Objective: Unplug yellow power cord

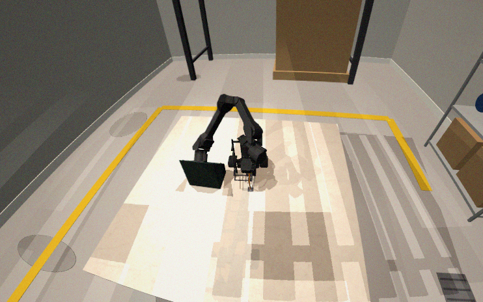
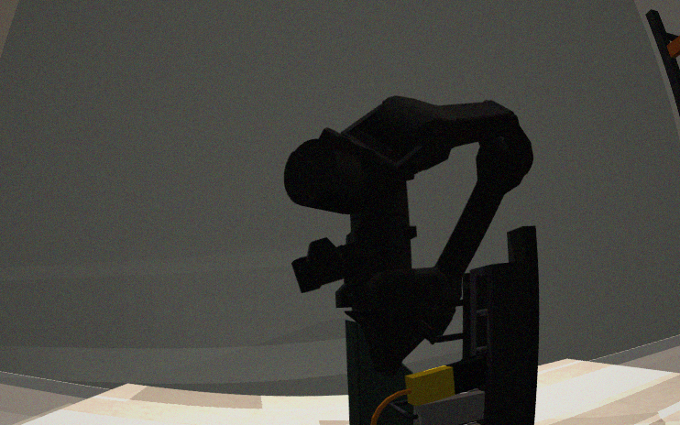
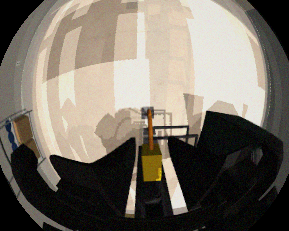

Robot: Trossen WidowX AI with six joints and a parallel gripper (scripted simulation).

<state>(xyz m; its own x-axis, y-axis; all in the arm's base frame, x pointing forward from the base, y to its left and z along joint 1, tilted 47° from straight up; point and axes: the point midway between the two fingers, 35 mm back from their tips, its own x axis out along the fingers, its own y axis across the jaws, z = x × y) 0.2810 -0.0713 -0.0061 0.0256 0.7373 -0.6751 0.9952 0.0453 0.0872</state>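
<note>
My gripper tip is 7 cm to the right of the yellow plug, 1 cm past it and 1 cm above it.
</note>
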